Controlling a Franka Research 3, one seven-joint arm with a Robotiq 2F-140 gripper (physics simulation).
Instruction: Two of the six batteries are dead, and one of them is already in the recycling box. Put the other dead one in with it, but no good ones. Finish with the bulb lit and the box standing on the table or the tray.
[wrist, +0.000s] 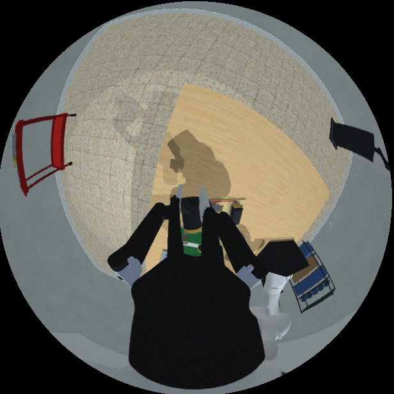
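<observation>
My gripper (190, 192) is shut on a black battery with a gold band (191, 214), held between the two fingers in the wrist view. A green box with a white stripe (193, 251) shows below the battery's banded end, partly hidden by the fingers and the gripper body; I cannot tell its contents. Right of the fingers, a pale board with a red line (226, 202) lies on the table, partly hidden. Another black battery (236, 214) is at the board's right end. A small greyish item beside the right finger is too hidden to name. The bulb cannot be made out.
The wooden table (250, 140) carries the arm's shadow. A small bluish item (164, 254) shows left of the gripper body. Beyond the table are a red frame (58, 142) at left, a black panel (354, 141) at right, and a rack with blue bins at lower right.
</observation>
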